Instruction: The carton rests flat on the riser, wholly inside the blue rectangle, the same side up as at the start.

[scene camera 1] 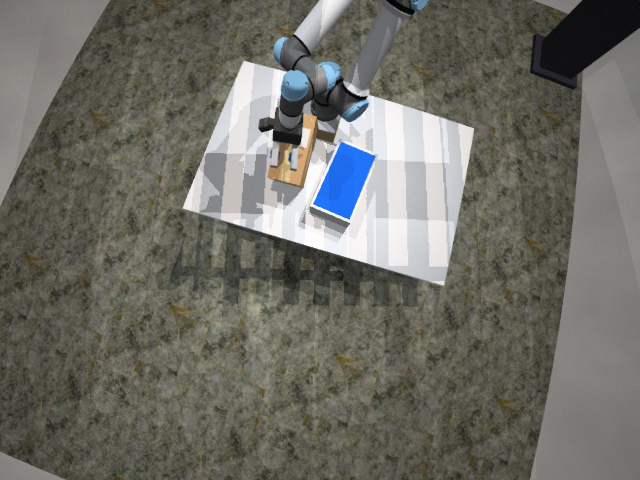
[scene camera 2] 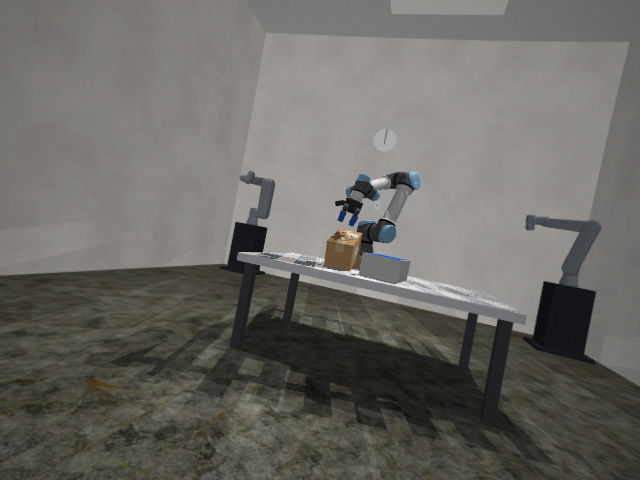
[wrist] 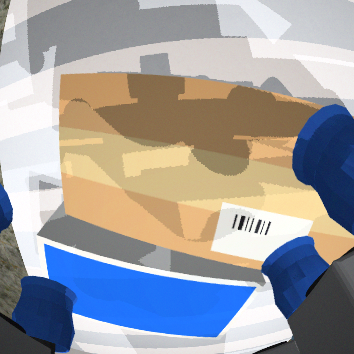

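Seen in the pictures: hand at its tool point: (scene camera 2: 346,221) (wrist: 158,245); arm's base at its link origin: (scene camera 1: 325,107).
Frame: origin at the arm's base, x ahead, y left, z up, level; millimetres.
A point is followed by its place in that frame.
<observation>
The brown carton (scene camera 1: 286,174) @(x 422, y -60, z 65 mm) (scene camera 2: 338,255) @(x 432, y -66, z -13 mm) (wrist: 150,165) @(x 356, y -72, z 85 mm) stands on the table, its taped top up, with a white barcode label (wrist: 260,230) @(x 260, y -40, z 113 mm) on that top. Beside it, separated by a narrow gap in scene camera 1, is the grey riser (scene camera 1: 329,217) @(x 531, y 177, z -25 mm) (scene camera 2: 382,268) @(x 532, y 192, z -29 mm) (wrist: 165,257) @(x 325, y 98, z 4 mm). The blue rectangle (scene camera 1: 343,180) @(x 358, y 189, z 31 mm) (scene camera 2: 385,256) @(x 391, y 184, z 31 mm) (wrist: 145,295) @(x 348, y 163, z 32 mm) covers most of the riser's top, with a white border, and bears no carton. My gripper (scene camera 1: 283,157) (scene camera 2: 347,218) @(x 344, y -77, z 187 mm) is open, its blue suction cups above the carton with a gap in scene camera 2. The arm hides part of the carton in scene camera 1.
The white table (scene camera 1: 413,242) @(x 512, y 620, z -89 mm) (scene camera 2: 449,297) @(x 659, y 518, z -89 mm) bears both. My arm's base (scene camera 2: 379,232) stands behind the carton and riser. A small brown block-like part (scene camera 1: 326,135) @(x 122, y 43, z -38 mm) shows beside the carton. Two other grey arms (scene camera 2: 265,198) (scene camera 2: 581,248) stand on black pedestals in the background.
</observation>
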